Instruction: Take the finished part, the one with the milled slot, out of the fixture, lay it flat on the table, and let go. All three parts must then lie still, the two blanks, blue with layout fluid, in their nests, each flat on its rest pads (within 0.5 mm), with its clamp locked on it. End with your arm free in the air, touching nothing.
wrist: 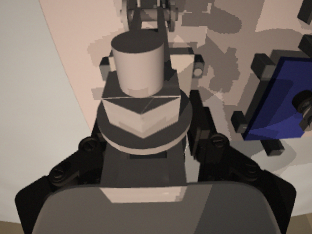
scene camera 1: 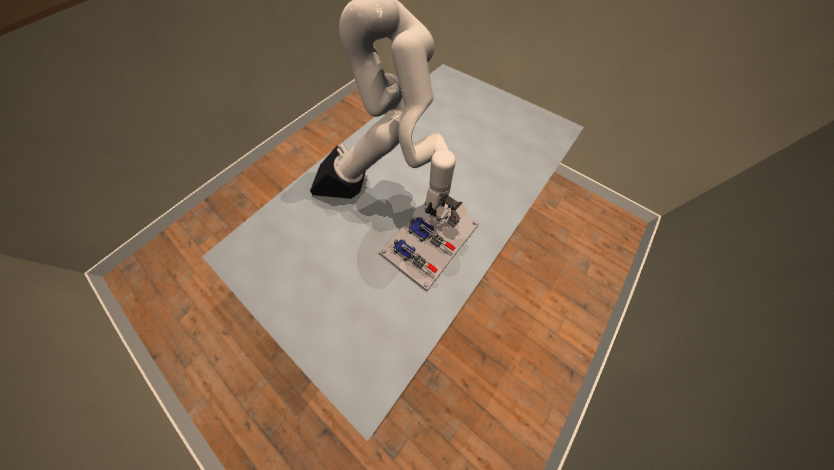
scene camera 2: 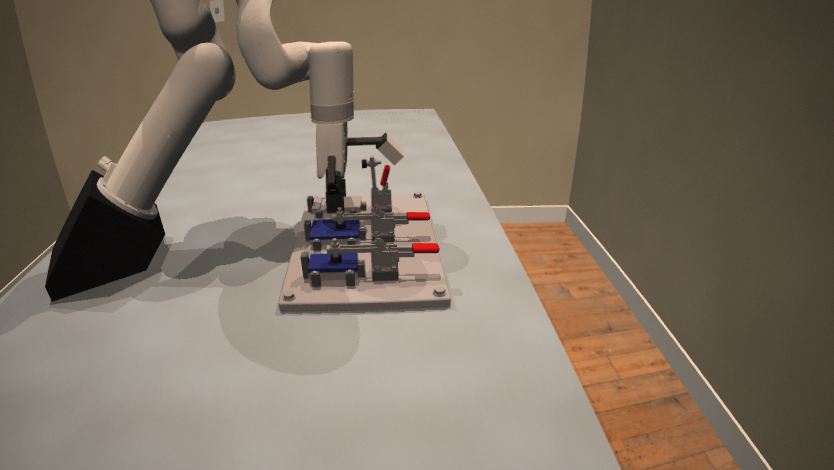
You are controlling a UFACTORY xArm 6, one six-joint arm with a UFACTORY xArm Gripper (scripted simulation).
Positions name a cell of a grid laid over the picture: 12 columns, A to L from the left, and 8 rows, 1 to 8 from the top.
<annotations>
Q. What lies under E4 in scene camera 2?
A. A blue blank.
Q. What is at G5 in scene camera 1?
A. A grey fixture plate.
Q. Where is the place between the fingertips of my gripper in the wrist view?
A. At F4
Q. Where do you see a grey fixture plate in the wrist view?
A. At I2
</annotations>
